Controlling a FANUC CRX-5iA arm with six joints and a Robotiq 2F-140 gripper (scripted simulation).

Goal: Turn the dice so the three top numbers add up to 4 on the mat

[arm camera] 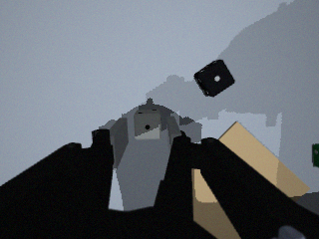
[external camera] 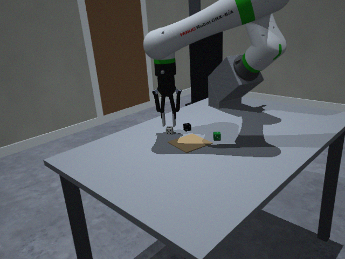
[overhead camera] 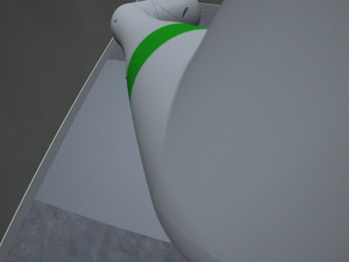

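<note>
The white die is 6 cm below my hand. Also, from my hand: tan mat: 15 cm to the left, 7 cm below, 2 cm ahead; then black die: 9 cm behind, 6 cm below, 3 cm to the left; then green die: 21 cm to the left, 9 cm behind, 6 cm below.
</note>
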